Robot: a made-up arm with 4 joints. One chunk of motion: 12 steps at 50 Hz.
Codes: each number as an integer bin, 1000 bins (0 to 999) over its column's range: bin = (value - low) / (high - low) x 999, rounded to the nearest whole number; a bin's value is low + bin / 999 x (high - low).
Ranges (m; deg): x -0.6..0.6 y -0.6..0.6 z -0.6..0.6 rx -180..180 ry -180..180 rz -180..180
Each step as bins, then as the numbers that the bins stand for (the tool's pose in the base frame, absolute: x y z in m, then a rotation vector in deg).
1 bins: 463 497 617 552 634 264
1 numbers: -0.0438 -0.0030 0.1411 18.92 48.47 -84.86
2 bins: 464 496 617 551 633 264
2 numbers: -0.0426 -0.0042 0.1411 18.56 48.11 -84.86
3 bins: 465 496 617 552 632 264
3 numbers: -0.0414 -0.0042 0.1411 18.92 47.75 -84.86
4 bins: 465 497 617 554 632 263
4 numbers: -0.0414 -0.0030 0.1411 19.64 47.75 -85.23
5 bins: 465 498 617 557 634 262
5 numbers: -0.0414 -0.0018 0.1411 20.72 48.47 -85.59
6 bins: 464 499 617 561 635 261
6 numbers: -0.0426 -0.0006 0.1411 22.16 48.83 -85.95
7 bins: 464 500 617 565 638 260
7 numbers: -0.0426 0.0006 0.1411 23.60 49.91 -86.31
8 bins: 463 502 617 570 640 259
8 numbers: -0.0438 0.0030 0.1411 25.41 50.63 -86.67
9 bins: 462 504 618 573 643 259
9 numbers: -0.0450 0.0054 0.1423 26.49 51.71 -86.67
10 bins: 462 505 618 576 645 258
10 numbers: -0.0450 0.0066 0.1423 27.57 52.43 -87.03
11 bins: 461 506 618 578 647 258
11 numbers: -0.0462 0.0078 0.1423 28.29 53.15 -87.03
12 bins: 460 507 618 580 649 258
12 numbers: -0.0474 0.0090 0.1423 29.01 53.87 -87.03
